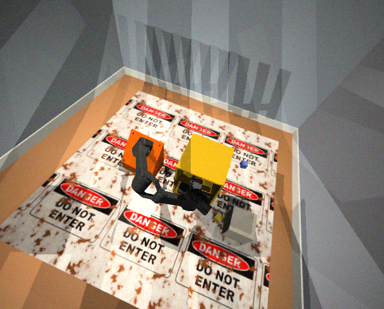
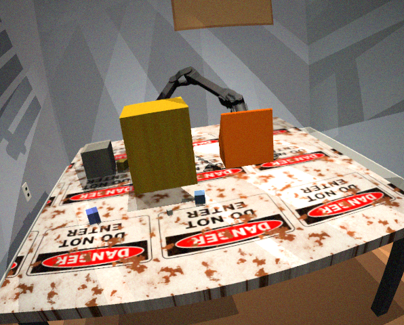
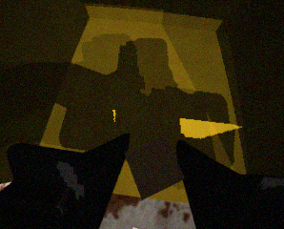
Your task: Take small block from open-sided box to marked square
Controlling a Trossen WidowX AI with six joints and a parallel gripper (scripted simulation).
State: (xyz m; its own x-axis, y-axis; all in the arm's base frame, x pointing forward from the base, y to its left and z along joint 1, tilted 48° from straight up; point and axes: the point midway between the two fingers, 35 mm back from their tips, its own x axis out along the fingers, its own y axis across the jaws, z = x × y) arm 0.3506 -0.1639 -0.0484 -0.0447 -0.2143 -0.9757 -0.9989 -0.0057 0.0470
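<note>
Now: the pale grey patch 240 mm behind my gripper tip, 180 mm to the right of it and 20 mm below it. From my gripper tip the other things lie so: small yellow block 180 mm ahead, 90 mm to the right; then small brown block 20 mm to the right; then light blue block 320 mm to the left, 120 mm behind, 10 mm below.
</note>
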